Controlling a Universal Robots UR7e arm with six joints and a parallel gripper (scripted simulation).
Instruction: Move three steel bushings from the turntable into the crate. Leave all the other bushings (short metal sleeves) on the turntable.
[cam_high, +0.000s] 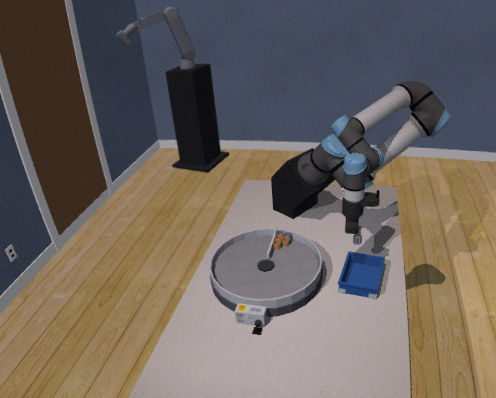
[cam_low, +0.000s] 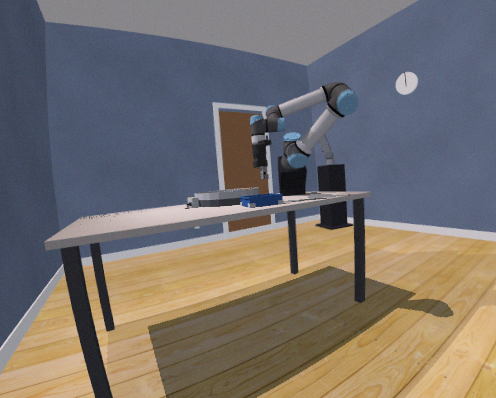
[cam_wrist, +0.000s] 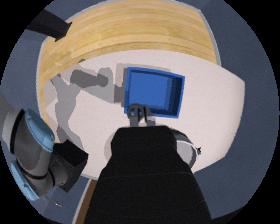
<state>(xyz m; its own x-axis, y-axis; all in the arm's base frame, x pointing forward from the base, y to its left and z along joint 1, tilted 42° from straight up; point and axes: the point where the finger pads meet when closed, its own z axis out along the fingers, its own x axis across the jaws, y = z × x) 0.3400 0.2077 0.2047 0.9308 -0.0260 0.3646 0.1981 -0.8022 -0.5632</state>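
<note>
Right now the blue crate is 130 mm below my hand, 40 mm to the left of it and 40 mm ahead of it. Round my hand: round grey turntable 310 mm to the right, 140 mm ahead, 100 mm below.
</note>
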